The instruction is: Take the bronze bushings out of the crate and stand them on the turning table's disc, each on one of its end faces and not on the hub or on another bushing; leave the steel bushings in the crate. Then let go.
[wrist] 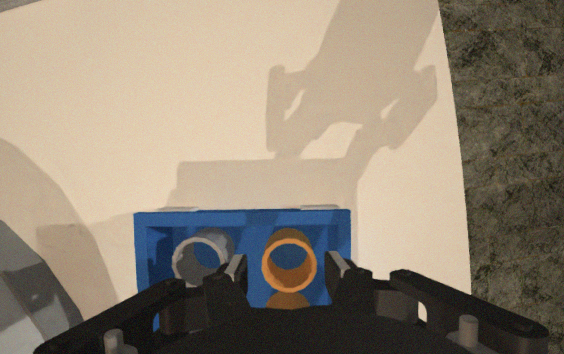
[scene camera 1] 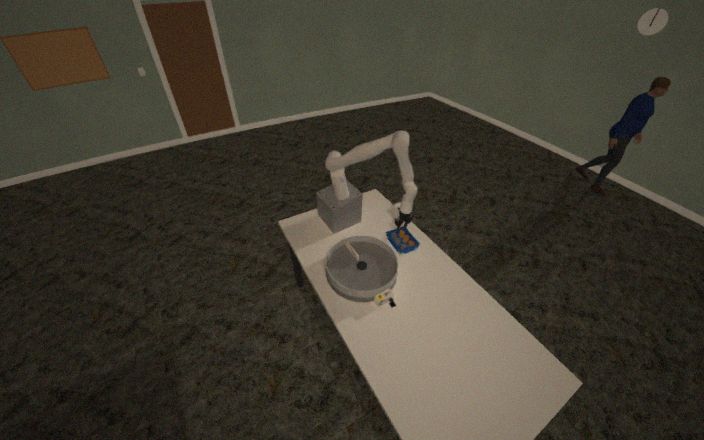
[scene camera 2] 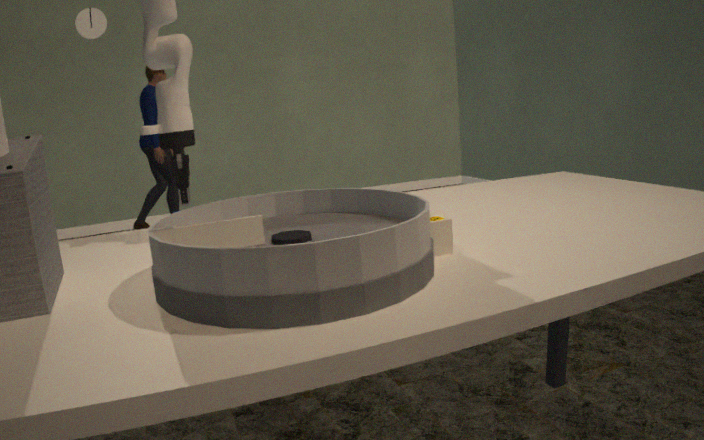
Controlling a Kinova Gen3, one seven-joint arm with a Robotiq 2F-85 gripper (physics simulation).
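Where they show: gripper, between the fingertips: (wrist: 286, 269) (scene camera 1: 401, 228) (scene camera 2: 185, 204); arm's base, origin of its link: (scene camera 1: 342, 195).
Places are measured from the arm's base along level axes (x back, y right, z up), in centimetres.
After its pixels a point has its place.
Note:
The blue crate (scene camera 1: 409, 251) {x -46.8, y -26.3, z -22.1 cm} (wrist: 240, 217) {x -28.3, y -27.0, z -18.1 cm} stands beside the turning table. Bronze bushings stand in one row, the nearest to the fingers being a bronze bushing (scene camera 1: 402, 234) {x -33.7, y -29.2, z -19.5 cm} (wrist: 289, 287) {x -33.6, y -30.0, z -18.9 cm}; part of another shows below it in the wrist view. Steel bushings stand in the other row, one steel bushing (wrist: 176, 261) {x -31.4, y -22.1, z -18.9 cm} partly behind a finger. My gripper (scene camera 1: 401, 227) {x -31.3, y -29.9, z -16.1 cm} (scene camera 2: 184, 199) {x -31.3, y -29.9, z -16.1 cm} (wrist: 286, 269) {x -31.3, y -29.9, z -16.1 cm} is partly open and empty above the crate, its fingers on either side of the bronze row. The disc (scene camera 1: 373, 280) {x -58.8, y 7.9, z -17.8 cm} (scene camera 2: 337, 223) {x -56.1, y 1.8, z -17.8 cm} bears a dark hub (scene camera 1: 361, 265) {x -46.9, y 9.3, z -17.0 cm} (scene camera 2: 291, 237) {x -46.4, y 10.6, z -17.0 cm}; no bushing shows on it.
A raised grey wall (scene camera 2: 290, 267) {x -42.4, y 29.4, z -15.9 cm} rings the disc and hides part of it in scene camera 2. A cream bar (scene camera 1: 352, 250) {x -36.1, y 10.0, z -14.4 cm} (scene camera 2: 223, 232) {x -36.5, y 10.0, z -15.0 cm} reaches from the wall towards the hub. A small box (scene camera 1: 383, 297) {x -71.1, y 8.7, z -17.3 cm} (scene camera 2: 442, 237) {x -70.4, y 12.4, z -20.1 cm} with a yellow top mark stands beside the turning table. A person (scene camera 1: 633, 121) walks beyond the table.

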